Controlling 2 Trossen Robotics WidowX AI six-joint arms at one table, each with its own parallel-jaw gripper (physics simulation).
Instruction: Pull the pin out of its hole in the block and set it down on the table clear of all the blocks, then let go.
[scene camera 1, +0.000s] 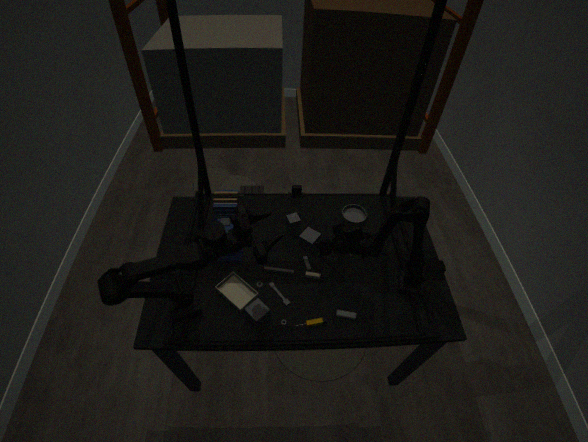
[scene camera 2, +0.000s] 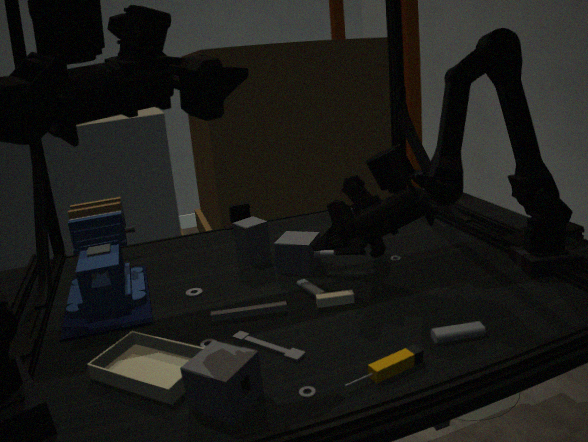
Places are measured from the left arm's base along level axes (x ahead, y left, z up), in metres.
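Pixels of known places: left gripper, fingertip midpoint: (scene camera 1: 316, 243) (scene camera 2: 317, 250); right gripper, fingertip midpoint: (scene camera 1: 277, 224) (scene camera 2: 226, 67); left arm's base at its link origin: (scene camera 1: 412, 282) (scene camera 2: 545, 251); right arm's base at its link origin: (scene camera 1: 183, 301).
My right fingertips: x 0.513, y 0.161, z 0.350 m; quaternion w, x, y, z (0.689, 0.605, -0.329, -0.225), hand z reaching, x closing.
Ahead of a thing's pixels: the offset from my right fingertips to its top centre. "*": to the spot under its first point.
The pin @[0.228 m right, 0.102 m back, 0.338 m down] (scene camera 2: 325, 253) is a light, thin rod; a short length shows beside the right side of a grey block @[0.242 m right, 0.065 m back, 0.317 m down] (scene camera 2: 296, 254) (scene camera 1: 310, 235), lying level. Whether its end is inside the hole cannot be made out. My left gripper (scene camera 2: 328, 249) (scene camera 1: 323, 247) is low beside that block, its dark fingers closed in on the pin; the finger tips hide part of it. My right gripper (scene camera 1: 277, 226) is open and empty, held high above the left part of the table. Another grey block @[0.295 m right, 0.025 m ahead, 0.297 m down] (scene camera 2: 252, 243) (scene camera 1: 293, 218) stands behind and left of the first.
A third block @[0.143 m left, 0.028 m ahead, 0.317 m down] (scene camera 2: 222, 372) stands against a cream tray @[0.076 m left, 0.139 m ahead, 0.353 m down] (scene camera 2: 132, 387) at front left. A blue fixture @[* 0.122 m right, 0.274 m ahead, 0.325 m down] (scene camera 2: 100, 280) is at left. A spanner @[0.029 m left, 0.017 m back, 0.370 m down] (scene camera 2: 267, 345), a dark bar @[0.069 m right, 0.016 m ahead, 0.365 m down] (scene camera 2: 249, 311), a cream piece @[0.088 m right, 0.120 m back, 0.361 m down] (scene camera 2: 335, 298), a yellow screwdriver @[0.113 m left, 0.166 m back, 0.359 m down] (scene camera 2: 392, 365) and a grey cylinder @[0.042 m left, 0.282 m back, 0.363 m down] (scene camera 2: 458, 332) lie in front.
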